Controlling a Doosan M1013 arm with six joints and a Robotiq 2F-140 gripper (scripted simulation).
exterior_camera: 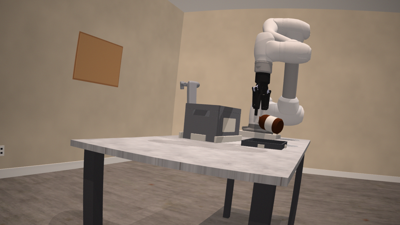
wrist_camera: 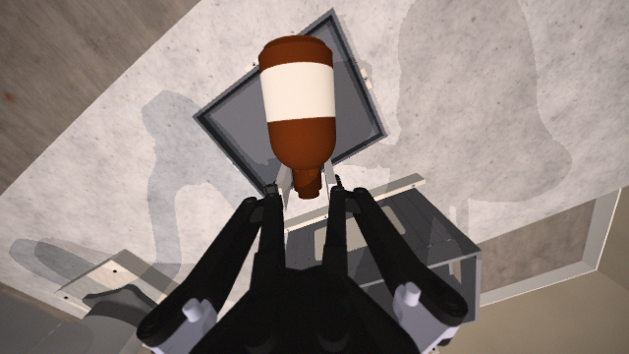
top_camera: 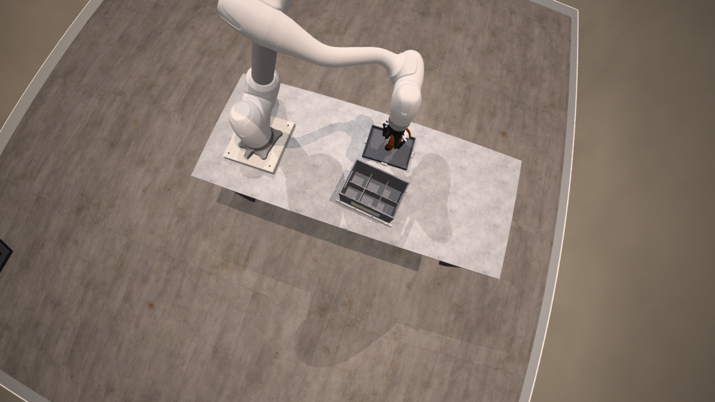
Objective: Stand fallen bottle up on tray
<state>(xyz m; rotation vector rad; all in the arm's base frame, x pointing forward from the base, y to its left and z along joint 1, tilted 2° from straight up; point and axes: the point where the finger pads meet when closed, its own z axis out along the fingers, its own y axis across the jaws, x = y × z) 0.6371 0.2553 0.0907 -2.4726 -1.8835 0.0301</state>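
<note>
Right now my hand is 5 cm to the right of the brown bottle, 3 cm above it and 1 cm short of it. Also, from my hand: grey crate (24 cm to the right, 6 cm below, 3 cm ahead); then dark tray (13 cm below, 4 cm to the left, 1 cm behind).
</note>
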